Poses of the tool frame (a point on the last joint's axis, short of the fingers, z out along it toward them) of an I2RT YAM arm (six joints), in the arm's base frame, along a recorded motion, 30 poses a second.
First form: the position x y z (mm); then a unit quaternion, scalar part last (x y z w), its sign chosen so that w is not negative.
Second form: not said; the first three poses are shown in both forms.
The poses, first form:
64, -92, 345, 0.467, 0.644, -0.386, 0.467
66, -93, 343, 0.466, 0.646, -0.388, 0.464
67, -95, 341, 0.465, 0.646, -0.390, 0.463
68, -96, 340, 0.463, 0.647, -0.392, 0.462
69, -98, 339, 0.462, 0.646, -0.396, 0.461
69, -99, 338, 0.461, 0.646, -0.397, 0.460
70, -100, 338, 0.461, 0.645, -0.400, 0.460
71, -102, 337, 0.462, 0.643, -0.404, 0.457
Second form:
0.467, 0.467, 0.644, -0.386, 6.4, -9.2, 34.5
0.464, 0.466, 0.646, -0.388, 6.6, -9.3, 34.3
0.463, 0.465, 0.646, -0.390, 6.7, -9.5, 34.1
0.462, 0.463, 0.647, -0.392, 6.8, -9.6, 34.0
0.461, 0.462, 0.646, -0.396, 6.9, -9.8, 33.9
0.460, 0.461, 0.646, -0.397, 6.9, -9.9, 33.8
0.460, 0.461, 0.645, -0.400, 7.0, -10.0, 33.8
0.457, 0.462, 0.643, -0.404, 7.1, -10.2, 33.7

